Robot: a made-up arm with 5 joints.
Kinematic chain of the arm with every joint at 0, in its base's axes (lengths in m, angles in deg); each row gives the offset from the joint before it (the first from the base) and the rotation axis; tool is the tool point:
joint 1: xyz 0 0 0.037 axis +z
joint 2: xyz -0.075 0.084 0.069 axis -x
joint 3: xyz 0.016 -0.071 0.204 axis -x
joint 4: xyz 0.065 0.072 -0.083 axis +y
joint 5: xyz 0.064 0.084 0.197 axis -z
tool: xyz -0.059 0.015 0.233
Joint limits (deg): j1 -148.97..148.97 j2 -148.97..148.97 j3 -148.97..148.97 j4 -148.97..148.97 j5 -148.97..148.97
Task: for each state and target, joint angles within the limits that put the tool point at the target. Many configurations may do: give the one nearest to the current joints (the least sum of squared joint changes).
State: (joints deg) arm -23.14 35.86 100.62 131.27 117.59
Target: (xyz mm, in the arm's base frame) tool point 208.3 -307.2 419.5
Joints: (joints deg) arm -12.94 54.37 77.03 129.53 116.22
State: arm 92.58 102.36 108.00 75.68 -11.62
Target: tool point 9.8 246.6 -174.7
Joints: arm 70.73 121.84 72.16 31.91 -10.87
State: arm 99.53 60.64 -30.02 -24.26 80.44
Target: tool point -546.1 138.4 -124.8
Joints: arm 77.57 88.48 17.90 -7.64 80.83
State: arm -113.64 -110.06 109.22 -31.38 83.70
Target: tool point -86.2 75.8 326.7
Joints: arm -107.91 -129.14 86.88 -16.71 86.34
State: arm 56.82 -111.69 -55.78 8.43 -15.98
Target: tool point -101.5 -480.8 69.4
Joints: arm 19.81 -88.16 -26.92 -38.39 -19.39
